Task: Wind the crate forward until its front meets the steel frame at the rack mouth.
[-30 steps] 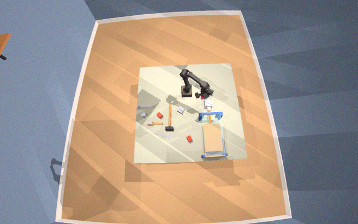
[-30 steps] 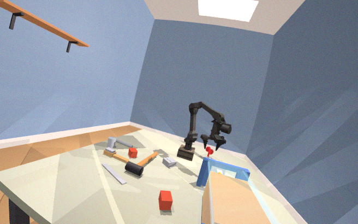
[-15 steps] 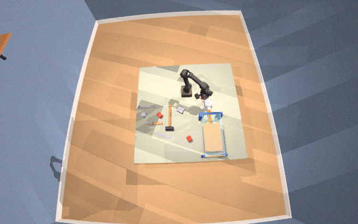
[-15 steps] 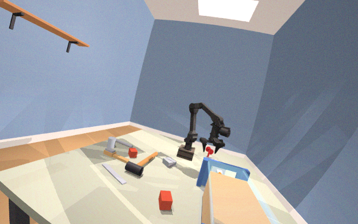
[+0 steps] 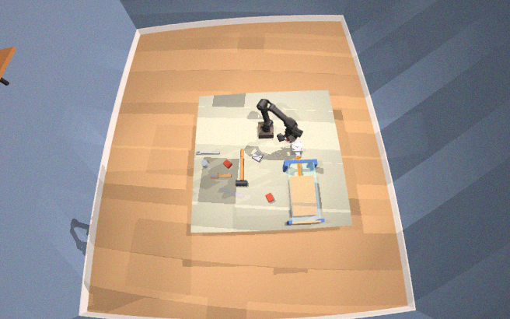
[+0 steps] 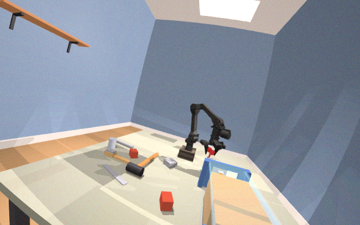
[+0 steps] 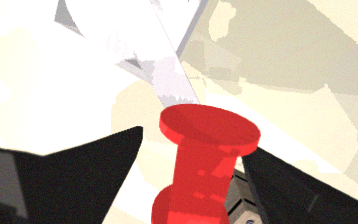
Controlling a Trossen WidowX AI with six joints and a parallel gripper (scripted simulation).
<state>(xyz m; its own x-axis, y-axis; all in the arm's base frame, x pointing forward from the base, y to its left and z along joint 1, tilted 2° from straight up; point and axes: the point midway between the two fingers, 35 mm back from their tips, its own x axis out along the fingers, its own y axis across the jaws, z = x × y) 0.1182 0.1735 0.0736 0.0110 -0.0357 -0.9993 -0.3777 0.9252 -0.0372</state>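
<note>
The red knob lies 20 mm above my gripper tip. From my gripper tip the other things lie so: blue steel frame: 220 mm ahead, 90 mm to the left, 10 mm below; white hand winch: 90 mm below, 70 mm to the left, 40 mm ahead; crank arm: 30 mm to the left, 20 mm ahead, 10 mm below.
</note>
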